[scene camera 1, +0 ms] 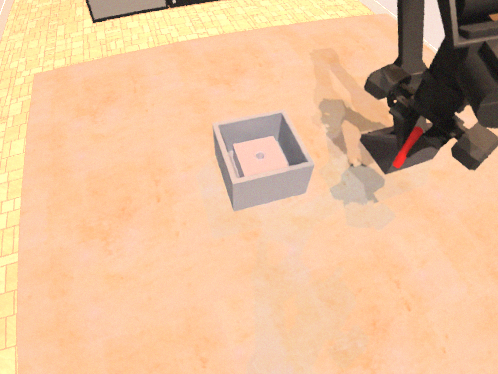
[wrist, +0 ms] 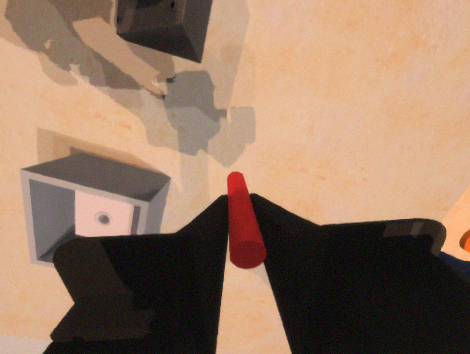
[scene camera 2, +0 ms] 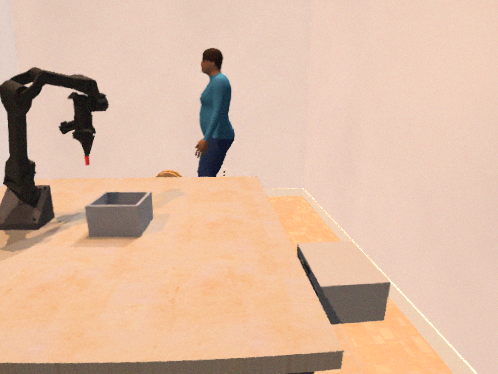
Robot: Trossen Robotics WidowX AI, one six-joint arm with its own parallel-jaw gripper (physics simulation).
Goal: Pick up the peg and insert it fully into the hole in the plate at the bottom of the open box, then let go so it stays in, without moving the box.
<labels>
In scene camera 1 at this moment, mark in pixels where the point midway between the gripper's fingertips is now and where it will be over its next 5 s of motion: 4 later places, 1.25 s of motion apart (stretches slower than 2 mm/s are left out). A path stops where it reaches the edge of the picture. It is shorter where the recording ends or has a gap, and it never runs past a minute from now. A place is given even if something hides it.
My gripper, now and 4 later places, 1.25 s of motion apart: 404, 152; 309, 123; 262, 124; 260, 140; 259, 148
</labels>
